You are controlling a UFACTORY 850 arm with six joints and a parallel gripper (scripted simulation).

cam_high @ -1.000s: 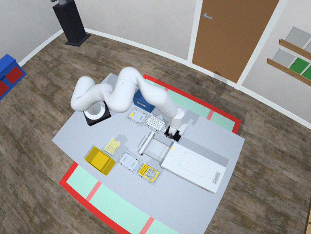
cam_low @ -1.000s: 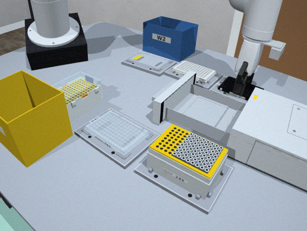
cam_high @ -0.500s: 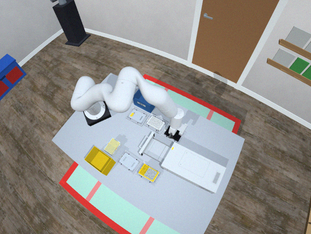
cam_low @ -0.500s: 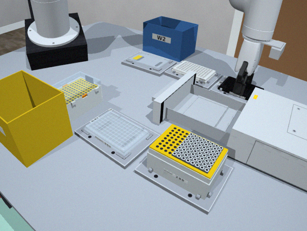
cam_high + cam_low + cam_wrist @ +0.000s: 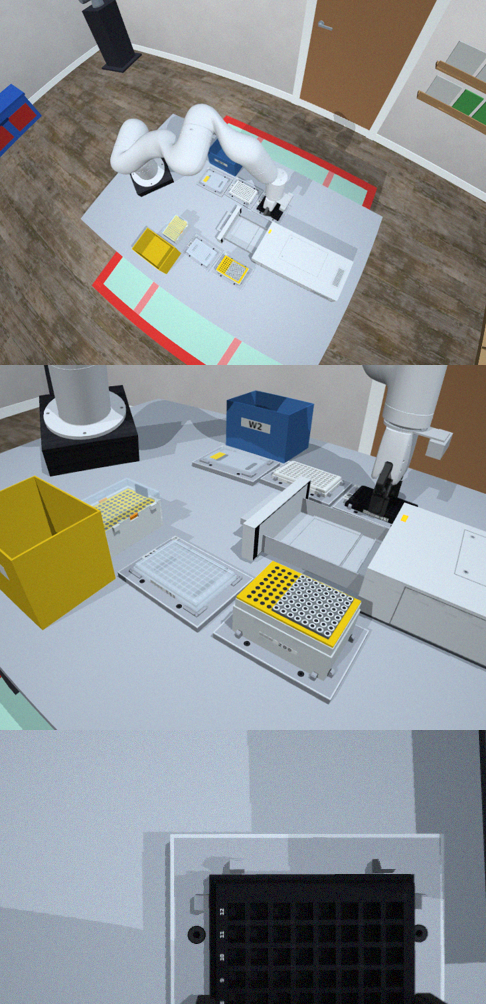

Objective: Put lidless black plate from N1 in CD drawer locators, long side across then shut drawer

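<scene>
My hand is 10 mm above the black plate. Round my hand: white plate (170 mm behind, 30 mm to the left, 10 mm below); then slotted nest (30 mm below); then cooler drawer (40 mm behind, 180 mm to the right, 10 mm above).
</scene>
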